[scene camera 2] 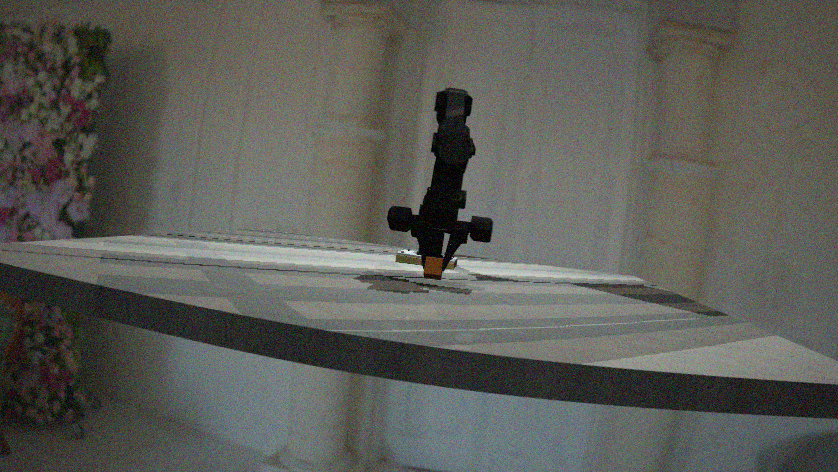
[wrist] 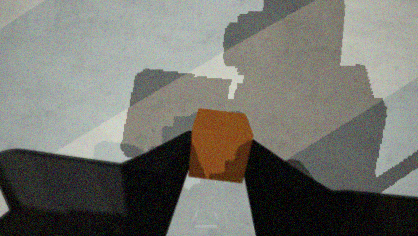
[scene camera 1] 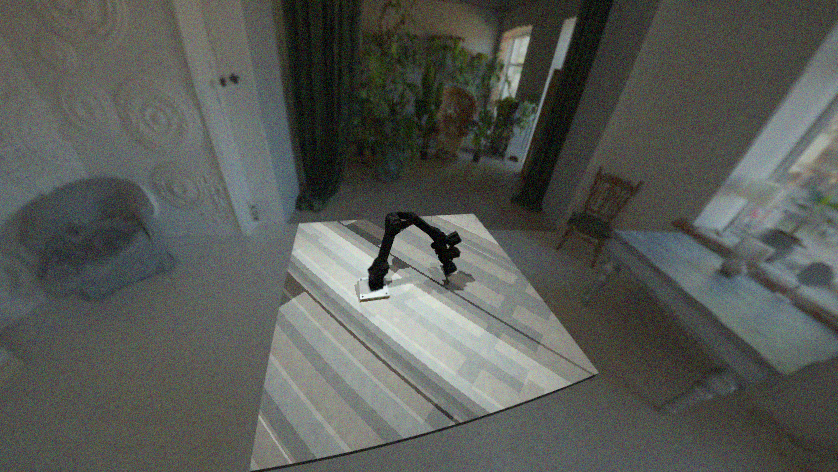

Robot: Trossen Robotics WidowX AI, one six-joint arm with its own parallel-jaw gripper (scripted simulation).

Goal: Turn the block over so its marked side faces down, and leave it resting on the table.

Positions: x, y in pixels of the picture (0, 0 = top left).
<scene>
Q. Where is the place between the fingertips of my gripper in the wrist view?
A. At 219, 141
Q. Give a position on a small orange block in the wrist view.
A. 221, 141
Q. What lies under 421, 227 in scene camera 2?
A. My gripper.
</scene>
